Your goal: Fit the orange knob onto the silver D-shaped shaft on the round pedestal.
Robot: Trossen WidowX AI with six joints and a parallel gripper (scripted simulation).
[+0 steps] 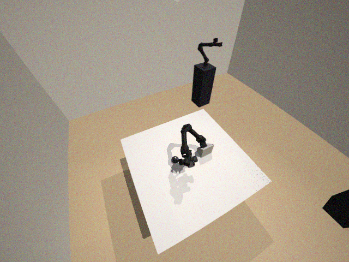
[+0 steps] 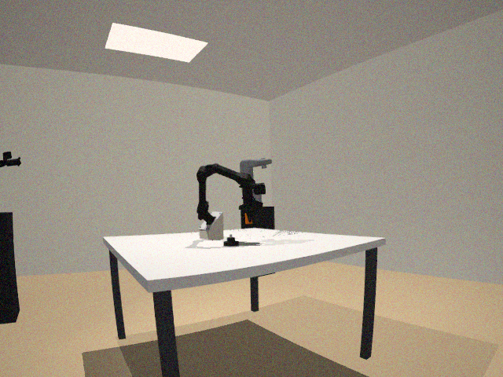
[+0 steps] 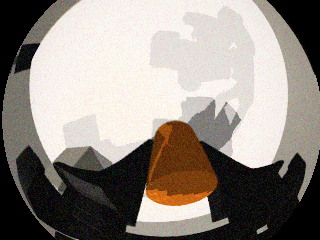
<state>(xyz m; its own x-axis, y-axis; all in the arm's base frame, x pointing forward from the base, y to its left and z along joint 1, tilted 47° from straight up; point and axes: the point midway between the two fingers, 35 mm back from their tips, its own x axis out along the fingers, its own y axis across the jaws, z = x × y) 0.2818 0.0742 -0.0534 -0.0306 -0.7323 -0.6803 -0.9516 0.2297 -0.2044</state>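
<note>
Now: the dark round pedestal 50 mm ahead of my gripper tip, 160 mm to the right of it and 80 mm below it. From my gripper tip the other things lie so: orange knob (30 mm above).
</note>
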